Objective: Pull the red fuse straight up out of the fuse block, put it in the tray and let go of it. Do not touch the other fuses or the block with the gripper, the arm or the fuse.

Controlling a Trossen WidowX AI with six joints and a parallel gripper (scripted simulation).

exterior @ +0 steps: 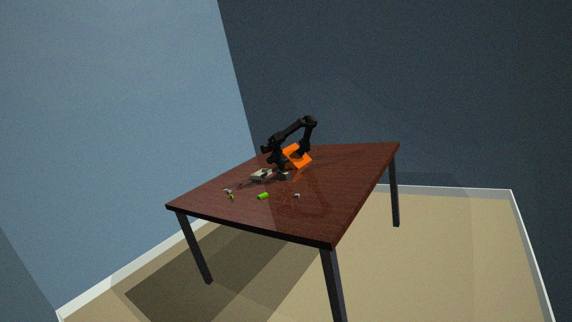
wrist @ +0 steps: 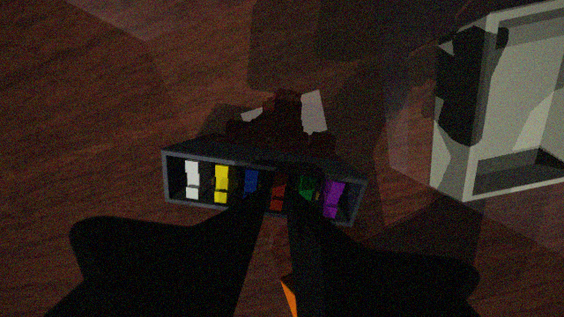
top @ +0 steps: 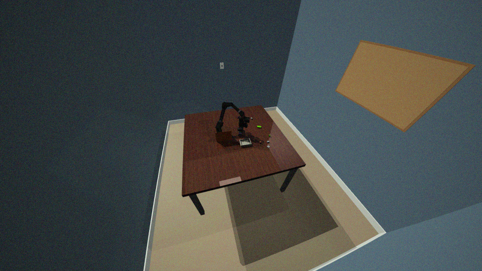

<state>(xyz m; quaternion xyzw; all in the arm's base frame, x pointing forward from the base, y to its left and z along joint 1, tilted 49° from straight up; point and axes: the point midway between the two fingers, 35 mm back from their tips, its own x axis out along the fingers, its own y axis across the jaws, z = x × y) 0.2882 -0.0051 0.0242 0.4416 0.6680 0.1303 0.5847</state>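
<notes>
My gripper tip is now 20 mm above the red fuse. From my gripper tip the other things lie so: pale tray 200 mm to the right, 40 mm below.
</notes>
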